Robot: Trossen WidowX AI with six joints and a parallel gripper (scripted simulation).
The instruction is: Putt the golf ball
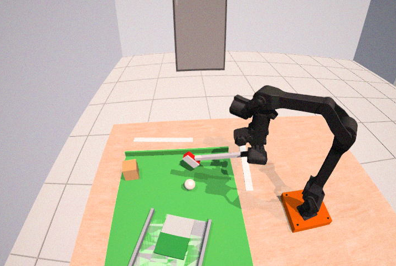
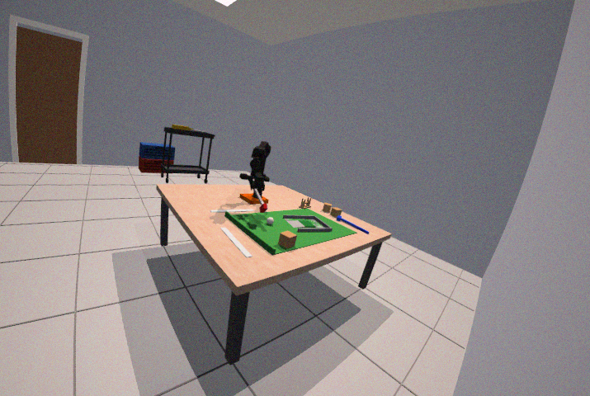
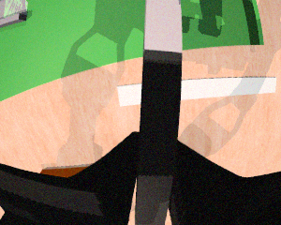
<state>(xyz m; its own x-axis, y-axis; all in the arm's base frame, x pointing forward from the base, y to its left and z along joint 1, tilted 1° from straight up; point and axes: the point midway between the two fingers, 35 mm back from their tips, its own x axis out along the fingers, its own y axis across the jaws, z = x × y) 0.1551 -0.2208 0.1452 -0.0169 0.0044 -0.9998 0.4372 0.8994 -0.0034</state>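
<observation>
Now: the red putter 11 cm ahead of my gripper tip and 5 cm to the right of it. The rest, counted from my gripper tip: white golf ball 23 cm ahead, 5 cm to the right, 12 cm below; green mat 31 cm ahead, 10 cm to the left, 14 cm below; tan stand 11 cm ahead, 52 cm to the left, 11 cm below.
</observation>
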